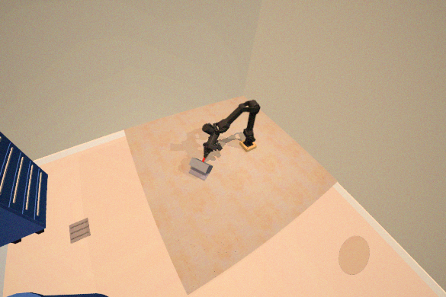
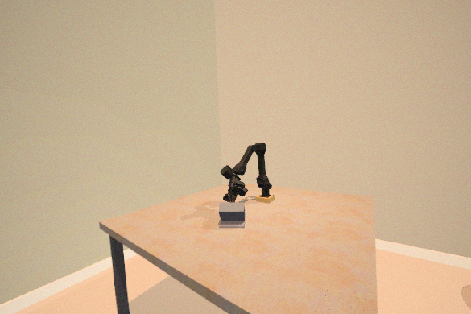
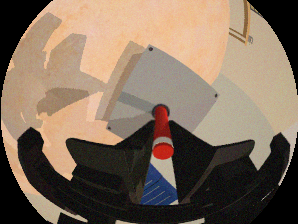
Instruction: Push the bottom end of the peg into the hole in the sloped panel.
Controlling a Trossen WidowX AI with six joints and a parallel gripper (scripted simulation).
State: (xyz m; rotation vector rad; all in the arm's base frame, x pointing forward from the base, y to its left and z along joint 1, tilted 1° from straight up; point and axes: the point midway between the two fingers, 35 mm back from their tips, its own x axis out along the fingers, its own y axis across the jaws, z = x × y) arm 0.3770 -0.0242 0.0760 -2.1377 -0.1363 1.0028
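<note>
Now: the grey sloped panel 4 cm ahead of my gripper tip, 3 cm below it and 2 cm to the left of it. From my gripper tip the other things lie so: red peg: 1 cm to the right, 1 cm behind, 1 cm above.
</note>
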